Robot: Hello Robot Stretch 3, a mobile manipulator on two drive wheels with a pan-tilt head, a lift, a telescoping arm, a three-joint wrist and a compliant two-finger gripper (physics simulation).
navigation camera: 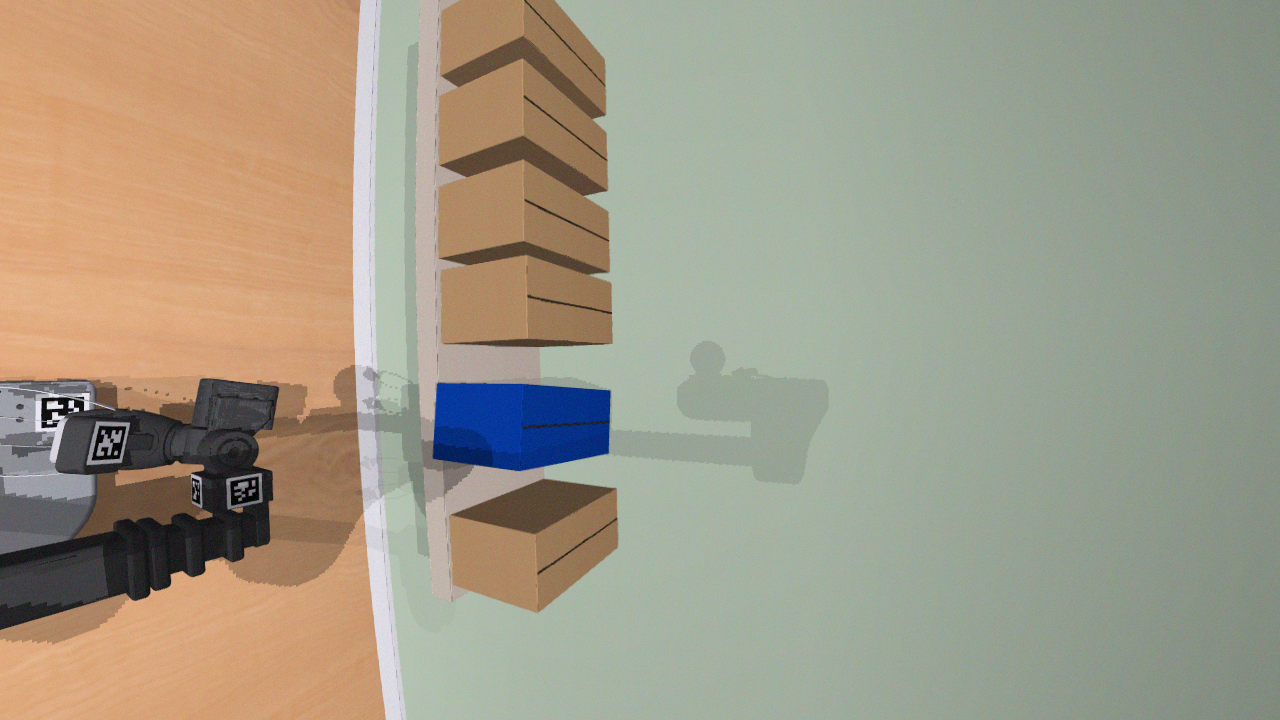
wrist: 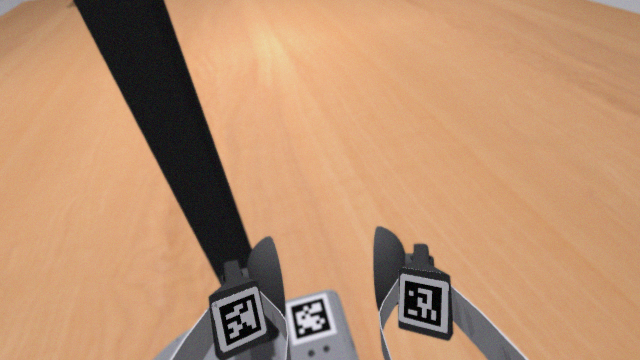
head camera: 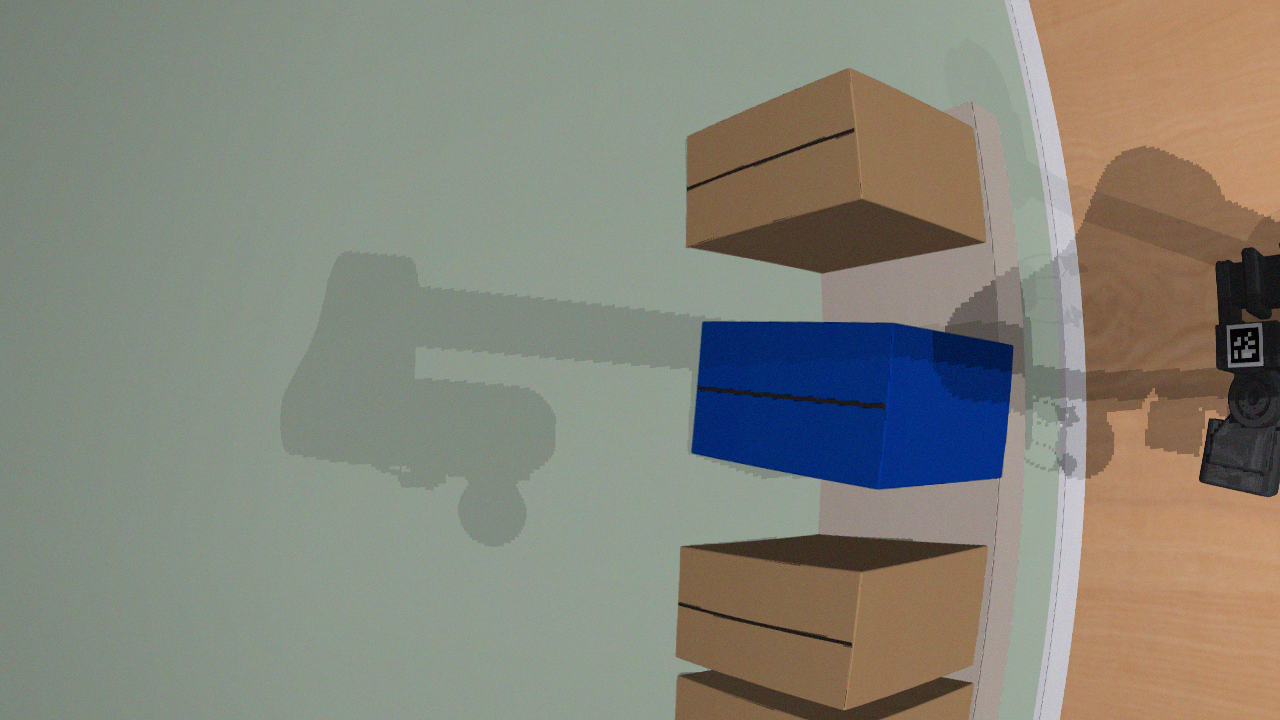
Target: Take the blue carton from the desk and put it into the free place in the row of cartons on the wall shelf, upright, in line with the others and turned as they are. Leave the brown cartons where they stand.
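Frame: origin at the robot's base, x ahead, y left, z up, level; metres.
Where they show: gripper, between the fingertips: (wrist: 326,259).
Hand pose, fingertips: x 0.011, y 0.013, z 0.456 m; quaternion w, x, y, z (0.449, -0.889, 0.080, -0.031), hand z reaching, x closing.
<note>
Each offset is from my fingertips to the top centre of the thing. Level surfaces: height alone.
The blue carton @(0.402 m up, 0.038 m back, 0.599 m right) (head camera: 945,402) (navigation camera: 478,420) stands upright on the wall shelf @(0.222 m up) (head camera: 904,512) (navigation camera: 487,361), between a brown carton @(0.402 m up, 0.244 m back, 0.626 m right) (head camera: 913,170) (navigation camera: 492,559) on one side and a brown carton @(0.402 m up, 0.158 m ahead, 0.611 m right) (head camera: 913,617) (navigation camera: 483,304) on the other, touching neither. It looks slightly turned against them, and its front sits a little further out, near the shelf's edge. The gap to the lone end carton looks the wider. My gripper (wrist: 326,259) is open, with nothing between its fingers, and is away from the shelf, over the floor. Its fingers are hard to make out in the navigation view. The desk does not show.
More brown cartons @(0.402 m up, 0.296 m ahead, 0.601 m right) (navigation camera: 481,210) @(0.402 m up, 0.454 m ahead, 0.594 m right) (navigation camera: 481,111) continue the row. My wrist (head camera: 1253,398) (navigation camera: 228,447) and arm (navigation camera: 62,573) are clear of the shelf. In the wrist view, the black mast (wrist: 160,120) rises at left above the base (wrist: 345,332). Shadows fall across the blue carton and wall.
</note>
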